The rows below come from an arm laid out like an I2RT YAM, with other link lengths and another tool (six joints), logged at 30 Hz.
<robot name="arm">
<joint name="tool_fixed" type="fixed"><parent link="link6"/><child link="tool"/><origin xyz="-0.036 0.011 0.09" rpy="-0.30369 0 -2.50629"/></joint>
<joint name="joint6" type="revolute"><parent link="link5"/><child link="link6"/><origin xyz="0.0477 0 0.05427" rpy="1.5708 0 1.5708"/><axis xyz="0 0 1"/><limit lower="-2.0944" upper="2.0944"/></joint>
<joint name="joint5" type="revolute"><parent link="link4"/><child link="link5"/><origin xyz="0.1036 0.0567 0.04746" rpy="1.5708 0 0"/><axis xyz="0 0 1"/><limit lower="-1.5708" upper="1.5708"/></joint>
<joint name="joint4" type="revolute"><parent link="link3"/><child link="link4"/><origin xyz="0.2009 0.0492 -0.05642"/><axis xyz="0 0 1"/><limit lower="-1.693" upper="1.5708"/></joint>
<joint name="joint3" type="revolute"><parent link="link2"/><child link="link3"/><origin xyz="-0.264 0 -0.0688" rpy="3.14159 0 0"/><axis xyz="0 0 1"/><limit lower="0" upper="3.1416"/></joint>
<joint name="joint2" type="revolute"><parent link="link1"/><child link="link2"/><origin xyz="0.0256 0.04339 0.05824" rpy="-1.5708 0 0"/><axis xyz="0 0 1"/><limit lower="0" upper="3.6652"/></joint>
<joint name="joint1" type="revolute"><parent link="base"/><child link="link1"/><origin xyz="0 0 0.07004"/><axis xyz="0 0 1"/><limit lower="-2.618" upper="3.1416"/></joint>
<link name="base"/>
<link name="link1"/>
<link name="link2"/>
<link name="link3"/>
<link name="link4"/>
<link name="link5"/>
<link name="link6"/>
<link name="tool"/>
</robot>
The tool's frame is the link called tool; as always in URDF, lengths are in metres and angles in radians.
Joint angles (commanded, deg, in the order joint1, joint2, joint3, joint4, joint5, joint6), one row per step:
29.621, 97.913, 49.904, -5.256, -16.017, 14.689
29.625, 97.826, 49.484, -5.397, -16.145, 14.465
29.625, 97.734, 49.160, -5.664, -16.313, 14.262
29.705, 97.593, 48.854, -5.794, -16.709, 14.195
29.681, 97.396, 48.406, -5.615, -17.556, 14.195
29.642, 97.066, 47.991, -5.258, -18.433, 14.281
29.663, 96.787, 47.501, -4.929, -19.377, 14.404
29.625, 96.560, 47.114, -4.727, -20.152, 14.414
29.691, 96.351, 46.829, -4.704, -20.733, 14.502
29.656, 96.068, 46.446, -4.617, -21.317, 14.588
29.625, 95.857, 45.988, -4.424, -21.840, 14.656
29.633, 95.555, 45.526, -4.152, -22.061, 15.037
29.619, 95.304, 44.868, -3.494, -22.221, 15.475
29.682, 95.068, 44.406, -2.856, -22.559, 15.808
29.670, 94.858, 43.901, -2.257, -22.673, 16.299
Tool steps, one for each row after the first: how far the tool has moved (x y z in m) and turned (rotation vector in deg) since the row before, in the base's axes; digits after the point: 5 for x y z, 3 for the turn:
-0.00257, -0.00113, -0.00201, -0.225, 0.346, 0.253
-0.00253, -0.00104, -0.00169, -0.200, 0.395, 0.256
-0.00270, 0.00001, -0.00068, 0.111, 0.381, 0.363
-0.00279, 0.00029, 0.00013, 0.564, 0.404, 0.467
-0.00203, 0.00067, 0.00157, 0.783, 0.163, 0.404
-0.00283, 0.00078, 0.00092, 0.764, 0.345, 0.478
-0.00227, 0.00026, 0.00065, 0.570, 0.280, 0.408
-0.00235, 0.00048, 0.00049, 0.410, 0.330, 0.339
-0.00218, -0.00014, 0.00055, 0.431, 0.296, 0.241
-0.00220, -0.00027, -0.00008, 0.362, 0.297, 0.223
-0.00145, -0.00025, 0.00034, 0.320, 0.217, -0.150
-0.00112, -0.00036, -0.00014, 0.362, 0.107, -0.249
-0.00098, 0.00065, 0.00092, 0.536, -0.023, 0.015
-0.00053, -0.00012, 0.00026, 0.371, 0.079, -0.308

